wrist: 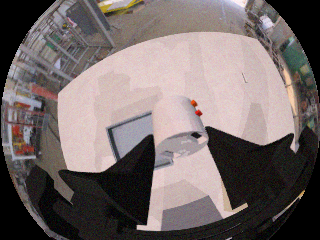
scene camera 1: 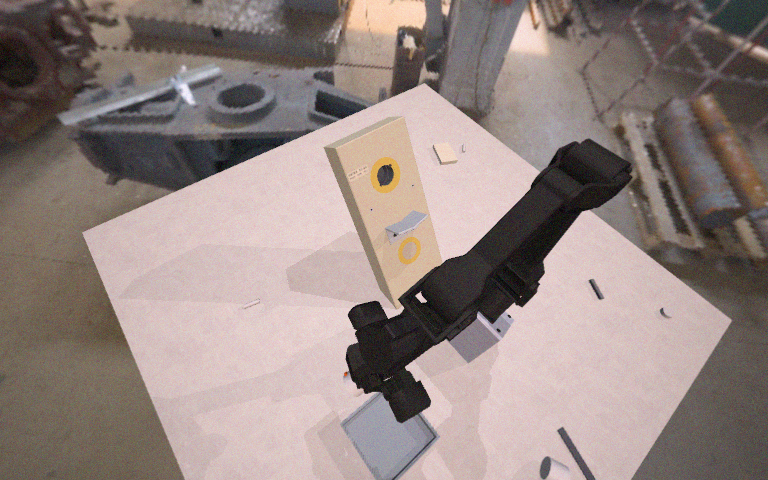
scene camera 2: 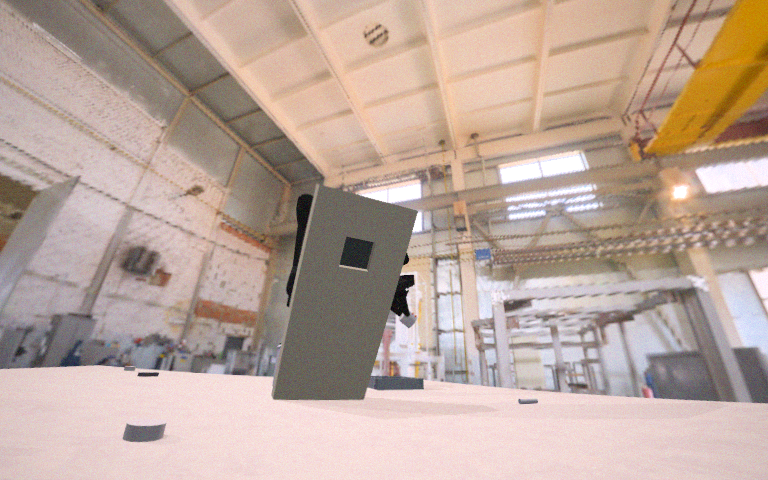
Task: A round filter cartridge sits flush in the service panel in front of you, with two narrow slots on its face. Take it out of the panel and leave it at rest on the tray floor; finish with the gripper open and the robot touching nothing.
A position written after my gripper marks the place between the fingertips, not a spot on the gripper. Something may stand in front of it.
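Round filter cartridge (wrist: 179, 132). Grey tray (wrist: 125, 134). Tan service panel (scene camera 1: 375, 168). My gripper (scene camera 1: 363, 376). Wrist view too: my gripper (wrist: 179, 135).
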